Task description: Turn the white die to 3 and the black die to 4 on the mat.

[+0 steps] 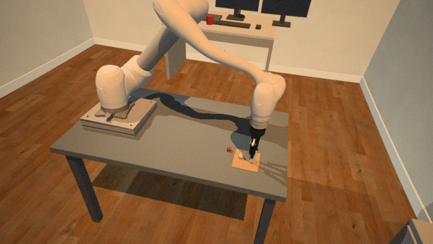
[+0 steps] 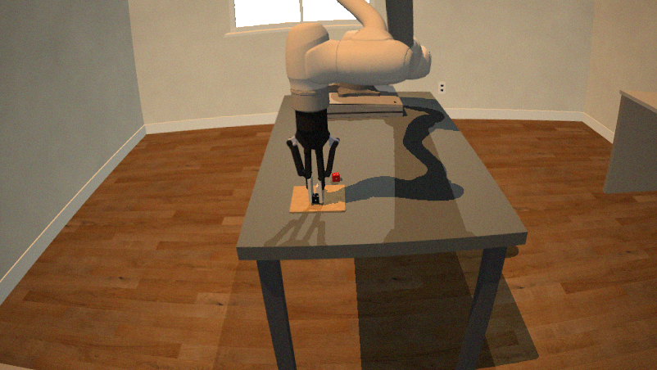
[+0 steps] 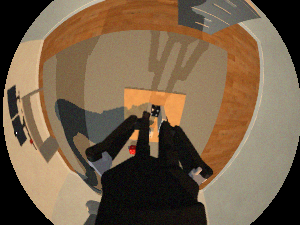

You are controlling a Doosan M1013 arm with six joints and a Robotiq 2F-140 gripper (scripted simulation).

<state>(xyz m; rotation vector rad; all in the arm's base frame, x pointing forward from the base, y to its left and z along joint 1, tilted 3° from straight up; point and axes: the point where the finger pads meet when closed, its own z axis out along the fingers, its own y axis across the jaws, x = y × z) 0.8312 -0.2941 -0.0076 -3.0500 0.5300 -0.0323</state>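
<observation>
Now: the black die 30 mm below my hand. Also, from my hand: white die: 60 mm behind, 20 mm to the left, 30 mm below; then orange mat: 30 mm behind, 10 mm to the left, 40 mm below; then red die: 120 mm behind, 70 mm to the left, 40 mm below.
</observation>
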